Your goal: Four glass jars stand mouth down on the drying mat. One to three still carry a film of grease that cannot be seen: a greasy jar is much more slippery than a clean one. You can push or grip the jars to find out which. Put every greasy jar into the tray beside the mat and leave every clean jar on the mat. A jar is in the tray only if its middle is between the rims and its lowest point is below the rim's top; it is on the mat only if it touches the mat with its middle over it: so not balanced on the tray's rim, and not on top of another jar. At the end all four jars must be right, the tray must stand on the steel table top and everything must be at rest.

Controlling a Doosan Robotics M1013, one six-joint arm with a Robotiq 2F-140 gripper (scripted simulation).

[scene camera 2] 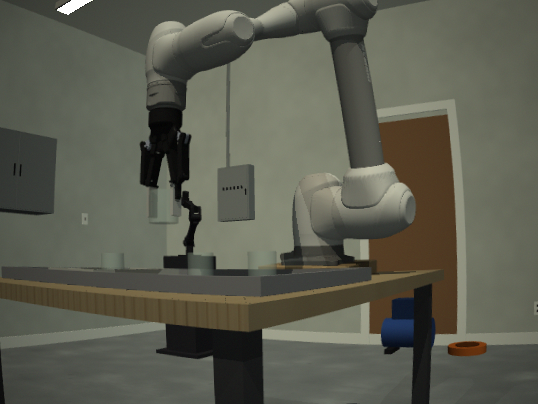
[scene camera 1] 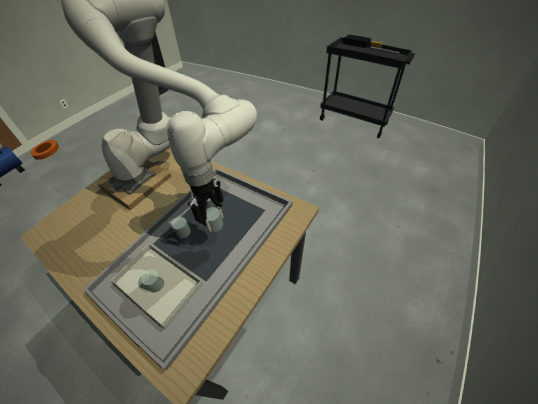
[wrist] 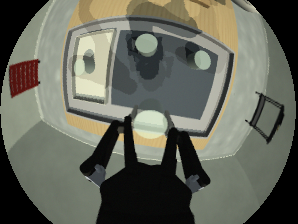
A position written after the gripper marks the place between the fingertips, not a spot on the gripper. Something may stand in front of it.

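Cream tray [scene camera 1: 167, 303], also in the wrist view [wrist: 94, 87]. Dark drying mat [scene camera 1: 202, 252], also in the wrist view [wrist: 165, 76]. A glass jar [wrist: 150, 122], a glass jar [scene camera 2: 260, 263] and a grey steel table top [scene camera 1: 162, 341]. The gripper [scene camera 2: 163, 216] is visible in scene camera 1 [scene camera 1: 214, 222] and in the wrist view [wrist: 150, 112] as well.
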